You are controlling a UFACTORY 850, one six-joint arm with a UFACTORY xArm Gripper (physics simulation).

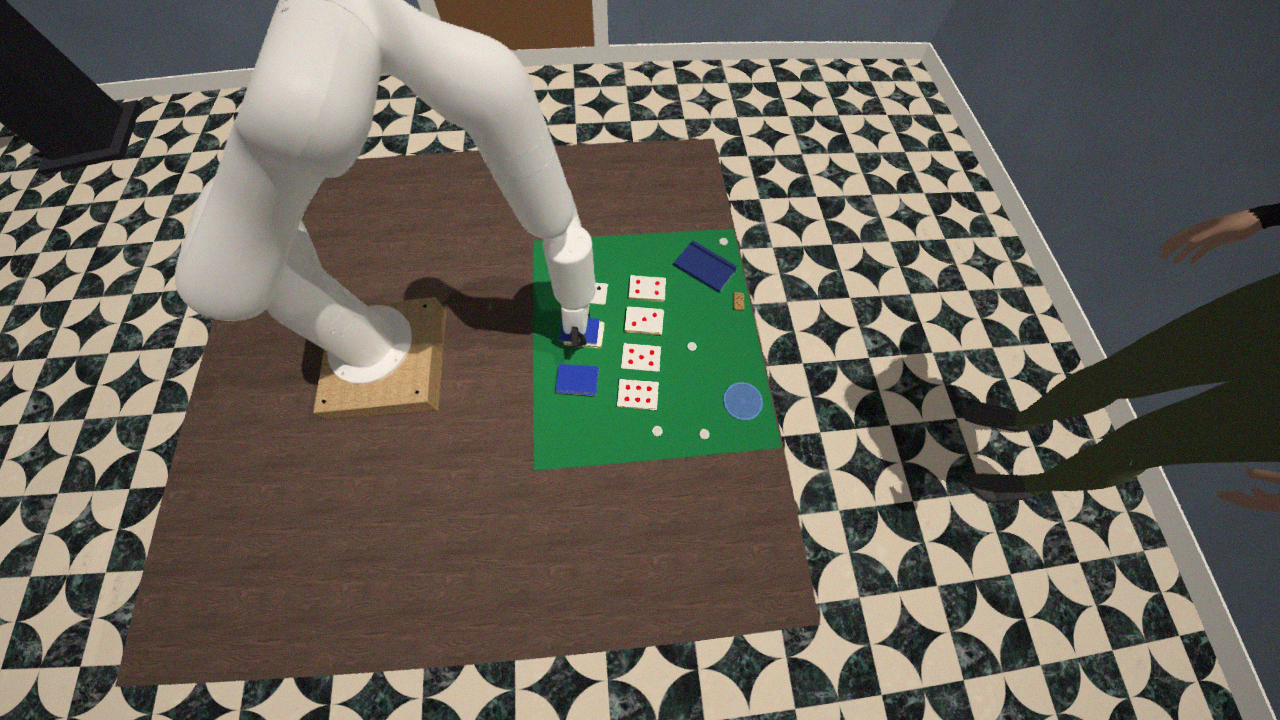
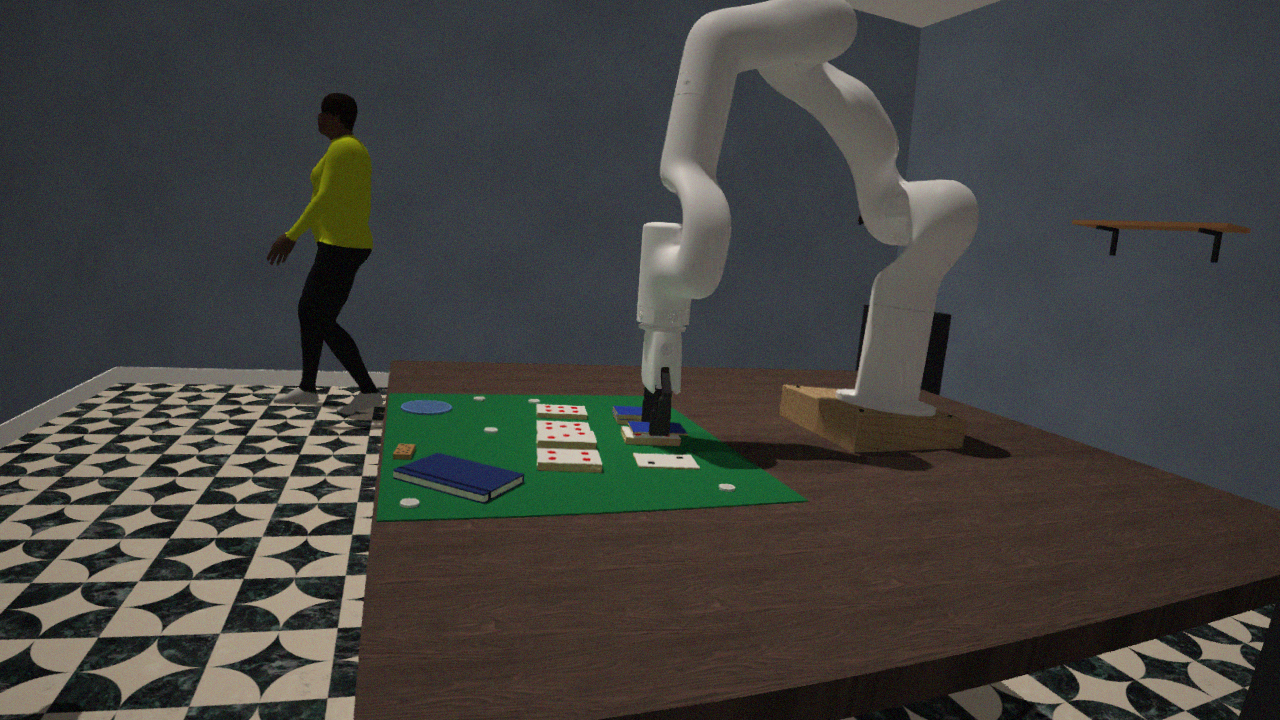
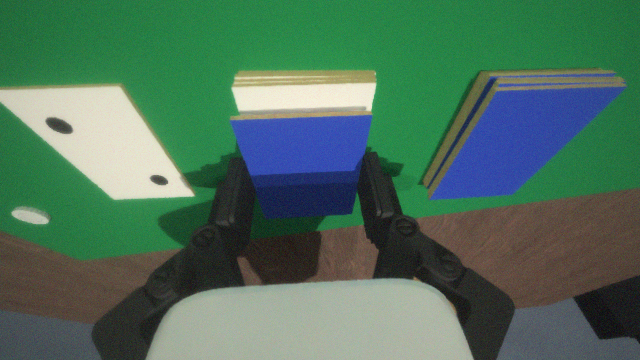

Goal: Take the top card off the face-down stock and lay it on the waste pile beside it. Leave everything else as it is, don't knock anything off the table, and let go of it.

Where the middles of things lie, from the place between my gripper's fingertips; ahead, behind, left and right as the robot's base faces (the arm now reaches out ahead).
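The blue-backed card (image 3: 307,164) is right at my hand. As for the mat (image 1: 570,430), it's 3 cm below my hand, 15 cm ahead of it and 4 cm to the right.
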